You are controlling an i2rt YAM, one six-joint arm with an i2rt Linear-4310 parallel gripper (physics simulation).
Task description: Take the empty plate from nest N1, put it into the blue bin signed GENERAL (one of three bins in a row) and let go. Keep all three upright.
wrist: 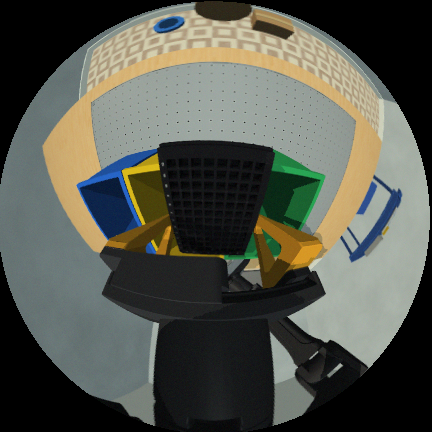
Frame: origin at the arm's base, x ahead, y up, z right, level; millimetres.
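Seen in the pictures: gripper, fingertip midpoint: (213, 217); arm's base at its link origin: (228, 277).
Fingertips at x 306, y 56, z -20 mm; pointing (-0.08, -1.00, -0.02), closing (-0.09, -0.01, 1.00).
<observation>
Pixels of each thing's middle, then the offset from my fingertips to it. Level surfaces: height alone.
- black plate at the middle of its body: (213, 212) dx +11, dy +6, dz +1 mm
- yellow bin at the middle of its body: (190, 193) dx -32, dy -115, dz -50 mm
- green bin at the middle of its body: (255, 194) dx -45, dy -115, dz +81 mm
- blue bin at the middle of its body: (134, 196) dx -20, dy -115, dz -181 mm
- grey perforated board at its surface level: dy -205 mm
My gripper (213, 217) is shut on the black plate (215, 192), whose grid of square wells faces the camera between the two orange fingers. In this view the plate covers the middle of the bin row, overlapping the right part of the yellow bin (142, 192) and the left part of the green bin (305, 200). The blue bin (105, 202) stands at the left end of the row, left of the plate and partly behind the left finger. Its floor is hidden and no GENERAL sign can be read. Nest N1 cannot be made out.
A grey perforated board (215, 100) lies beyond the bins, framed by a wooden table edge (65, 155). Beyond it are a patterned rug (215, 35), a blue round dish (169, 24), a dark round object (223, 10) and a wooden box (272, 22). A blue frame (387, 212) stands at the right.
</observation>
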